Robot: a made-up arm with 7 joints.
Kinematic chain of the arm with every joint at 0, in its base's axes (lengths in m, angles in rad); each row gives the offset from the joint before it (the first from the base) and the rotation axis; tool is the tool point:
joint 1: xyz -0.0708 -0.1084 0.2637 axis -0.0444 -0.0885 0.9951
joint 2: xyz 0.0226 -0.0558 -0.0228 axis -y
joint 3: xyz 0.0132 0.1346 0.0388 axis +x
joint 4: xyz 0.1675 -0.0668 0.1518 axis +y
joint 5: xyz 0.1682 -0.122 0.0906 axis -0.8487 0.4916 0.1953
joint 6: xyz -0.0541 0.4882 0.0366 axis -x
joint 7: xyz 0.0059 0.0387 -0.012 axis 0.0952 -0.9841 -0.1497
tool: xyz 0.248 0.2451 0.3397
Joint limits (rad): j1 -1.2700..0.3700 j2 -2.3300..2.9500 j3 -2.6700..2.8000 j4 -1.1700..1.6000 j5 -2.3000..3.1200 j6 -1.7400..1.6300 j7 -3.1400..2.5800
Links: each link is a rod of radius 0.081 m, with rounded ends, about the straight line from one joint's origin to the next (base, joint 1, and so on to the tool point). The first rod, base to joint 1, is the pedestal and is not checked.
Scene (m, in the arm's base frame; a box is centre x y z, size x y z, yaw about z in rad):
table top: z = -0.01
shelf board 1: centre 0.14 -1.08 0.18 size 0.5 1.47 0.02 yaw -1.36
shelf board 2: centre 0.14 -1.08 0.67 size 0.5 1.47 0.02 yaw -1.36
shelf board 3: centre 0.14 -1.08 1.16 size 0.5 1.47 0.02 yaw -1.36
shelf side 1: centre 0.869 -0.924 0.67 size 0.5 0.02 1 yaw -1.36
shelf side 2: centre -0.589 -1.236 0.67 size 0.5 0.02 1 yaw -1.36
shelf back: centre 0.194 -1.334 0.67 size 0.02 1.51 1 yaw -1.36
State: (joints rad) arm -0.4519 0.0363 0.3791 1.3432 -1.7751 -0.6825 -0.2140
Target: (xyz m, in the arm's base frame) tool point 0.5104 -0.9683 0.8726
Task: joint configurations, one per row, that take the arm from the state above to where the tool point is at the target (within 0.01 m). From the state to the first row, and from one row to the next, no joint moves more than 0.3 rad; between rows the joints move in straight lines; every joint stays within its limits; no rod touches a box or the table.
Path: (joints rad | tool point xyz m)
1: -0.2960 0.0344 0.3284 1.3561 -1.8252 -0.9311 -0.0216 | 0.3057 -0.9005 0.4352
2: -0.1400 0.0325 0.2778 1.3689 -1.8753 -1.1798 0.1708 | 0.2697 -0.7347 0.4342
3: 0.0159 0.0306 0.2271 1.3818 -1.9254 -1.4284 0.3632 | 0.2395 -0.5503 0.4201
4: 0.0279 0.0503 0.0147 1.2339 -1.8226 -1.2238 0.2281 | 0.3246 -0.5832 0.6293
5: 0.0400 0.0701 -0.1978 1.0861 -1.7198 -1.0191 0.0931 | 0.4109 -0.5033 0.8726
6: -0.1423 0.1057 -0.0714 1.0801 -1.6949 -0.7761 -0.1218 | 0.4681 -0.6776 0.9039
7: -0.3245 0.1414 0.0550 1.0740 -1.6700 -0.5331 -0.3367 | 0.5021 -0.8370 0.9019
8: -0.5068 0.1771 0.1814 1.0680 -1.6450 -0.2901 -0.5516 | 0.5104 -0.9683 0.8726

